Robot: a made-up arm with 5 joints.
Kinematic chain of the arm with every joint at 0, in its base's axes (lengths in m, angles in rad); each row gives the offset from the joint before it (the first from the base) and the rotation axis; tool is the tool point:
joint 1: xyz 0 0 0.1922 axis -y
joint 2: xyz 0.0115 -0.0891 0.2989 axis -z
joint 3: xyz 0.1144 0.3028 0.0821 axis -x
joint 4: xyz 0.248 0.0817 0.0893 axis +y
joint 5: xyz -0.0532 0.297 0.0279 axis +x
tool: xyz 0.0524 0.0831 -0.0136
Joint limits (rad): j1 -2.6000..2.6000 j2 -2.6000..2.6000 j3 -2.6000..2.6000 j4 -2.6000..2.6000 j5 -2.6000..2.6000
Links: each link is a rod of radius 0.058 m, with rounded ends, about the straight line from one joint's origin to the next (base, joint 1, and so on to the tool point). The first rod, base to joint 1, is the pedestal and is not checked.
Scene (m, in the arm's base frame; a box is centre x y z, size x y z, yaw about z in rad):
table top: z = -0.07
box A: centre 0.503 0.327 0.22 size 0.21 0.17 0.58 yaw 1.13
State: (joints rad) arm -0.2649 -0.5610 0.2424 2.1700 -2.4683
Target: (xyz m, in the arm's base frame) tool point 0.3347 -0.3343 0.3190
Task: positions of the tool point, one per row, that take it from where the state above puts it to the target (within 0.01 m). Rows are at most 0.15 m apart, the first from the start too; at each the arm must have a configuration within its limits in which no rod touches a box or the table.
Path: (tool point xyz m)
1: 0.0395 0.6203 0.5085
2: 0.0300 0.5959 0.4339
3: 0.0485 0.5531 0.3772
4: 0.0826 0.4942 0.3487
5: 0.1171 0.4229 0.3520
6: 0.1372 0.3435 0.3844
7: 0.1307 0.2610 0.4374
8: 0.2166 0.1807 0.4732
9: 0.2915 0.0837 0.4793
10: 0.3461 -0.0233 0.4593
11: 0.3735 -0.1333 0.4200
12: 0.3698 -0.2392 0.3701
13: 0.3347 -0.3343 0.3190

